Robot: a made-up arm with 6 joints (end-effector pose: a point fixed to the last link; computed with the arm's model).
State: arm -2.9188 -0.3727 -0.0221 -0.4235 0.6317 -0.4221
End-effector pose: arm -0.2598 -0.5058 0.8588 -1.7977 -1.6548 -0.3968
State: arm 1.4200 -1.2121 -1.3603 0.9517 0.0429 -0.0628
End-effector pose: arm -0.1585 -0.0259 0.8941 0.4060 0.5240 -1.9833
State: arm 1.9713 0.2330 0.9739 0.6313 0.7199 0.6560
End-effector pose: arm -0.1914 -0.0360 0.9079 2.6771 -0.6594 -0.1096
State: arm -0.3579 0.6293 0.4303 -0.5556 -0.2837 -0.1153
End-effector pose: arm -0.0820 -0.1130 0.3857 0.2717 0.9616 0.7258
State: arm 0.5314 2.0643 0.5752 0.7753 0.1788 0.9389
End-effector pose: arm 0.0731 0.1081 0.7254 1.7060 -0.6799 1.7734
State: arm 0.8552 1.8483 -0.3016 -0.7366 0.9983 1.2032
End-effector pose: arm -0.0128 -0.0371 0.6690 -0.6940 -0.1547 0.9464
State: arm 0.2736 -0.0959 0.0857 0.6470 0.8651 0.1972
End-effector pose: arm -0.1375 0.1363 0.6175 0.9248 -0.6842 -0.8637
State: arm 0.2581 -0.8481 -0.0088 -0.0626 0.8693 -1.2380
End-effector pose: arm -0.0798 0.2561 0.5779 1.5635 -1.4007 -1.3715
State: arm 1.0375 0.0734 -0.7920 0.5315 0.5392 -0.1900
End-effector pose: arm -0.1098 0.1213 0.8361 1.4704 0.0465 -1.1682
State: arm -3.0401 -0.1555 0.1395 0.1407 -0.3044 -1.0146
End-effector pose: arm -0.1163 -0.4390 0.9095 -1.4149 -0.0545 -0.3817
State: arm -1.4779 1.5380 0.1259 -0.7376 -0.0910 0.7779
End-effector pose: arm -0.0361 -0.4448 0.6280 -1.2028 1.7575 0.7144
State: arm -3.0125 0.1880 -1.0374 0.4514 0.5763 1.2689
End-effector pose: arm -0.1147 -0.3999 0.8245 1.6405 1.1875 0.8990
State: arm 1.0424 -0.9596 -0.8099 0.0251 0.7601 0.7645
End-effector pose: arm -0.1208 0.2025 0.9355 0.3044 1.4640 -1.8142
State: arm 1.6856 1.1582 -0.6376 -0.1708 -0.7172 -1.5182
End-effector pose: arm -0.1740 0.0589 0.9991 -1.5645 -1.5095 -1.4419
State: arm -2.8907 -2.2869 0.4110 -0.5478 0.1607 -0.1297
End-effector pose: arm -0.1063 -0.5590 1.0041 -1.4215 -2.6551 0.3778
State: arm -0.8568 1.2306 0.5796 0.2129 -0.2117 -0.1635
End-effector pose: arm -0.0041 -0.1622 0.4599 0.5149 0.9772 1.2347
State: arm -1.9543 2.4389 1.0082 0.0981 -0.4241 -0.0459
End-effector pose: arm -0.0187 -0.4110 0.6465 1.3534 2.1026 0.9062
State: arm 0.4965 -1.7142 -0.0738 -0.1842 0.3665 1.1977
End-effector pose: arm -0.0744 0.2804 0.6841 -0.1391 0.8777 -1.8560
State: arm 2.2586 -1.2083 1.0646 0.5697 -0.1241 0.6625
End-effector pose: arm -0.1636 -0.2476 1.0298 1.6312 -0.6205 -0.6771
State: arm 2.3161 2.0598 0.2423 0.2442 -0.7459 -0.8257
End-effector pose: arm -0.1465 -0.1841 0.9854 0.1767 0.9003 -2.0457
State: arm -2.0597 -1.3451 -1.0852 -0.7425 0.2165 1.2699
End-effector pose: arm 0.0166 -0.5300 0.5359 -0.2313 -1.0904 -2.2994
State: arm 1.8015 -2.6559 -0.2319 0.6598 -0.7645 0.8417
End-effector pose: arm -0.1323 -0.1712 1.0085 -0.1506 1.1530 -0.9823
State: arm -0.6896 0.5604 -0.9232 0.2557 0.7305 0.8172
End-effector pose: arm -0.0742 -0.0679 0.4708 -1.0326 -0.0571 -1.2716
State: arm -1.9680 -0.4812 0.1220 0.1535 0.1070 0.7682
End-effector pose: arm -0.0970 -0.4070 0.5921 -2.2019 -0.7404 -0.5154
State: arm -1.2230 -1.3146 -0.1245 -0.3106 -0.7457 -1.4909
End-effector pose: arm 0.0588 -0.3338 0.3964 0.9161 -0.9179 -0.1248
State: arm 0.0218 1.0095 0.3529 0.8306 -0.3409 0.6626
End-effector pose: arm 0.0227 0.0473 0.6984 0.7064 -0.8976 1.2959
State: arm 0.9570 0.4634 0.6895 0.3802 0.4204 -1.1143
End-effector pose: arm -0.1563 0.1020 0.7778 -2.8870 -0.1126 -1.1846
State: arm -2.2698 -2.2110 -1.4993 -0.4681 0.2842 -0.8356
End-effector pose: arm 0.0270 -0.4720 0.7715 -1.3838 2.2313 -0.9714
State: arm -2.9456 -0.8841 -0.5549 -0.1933 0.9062 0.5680
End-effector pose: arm -0.1276 -0.5849 0.8542 0.9748 2.5581 0.8175
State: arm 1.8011 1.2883 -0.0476 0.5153 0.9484 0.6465
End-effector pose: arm -0.1329 -0.0112 0.8671 2.1362 -0.0054 0.5427
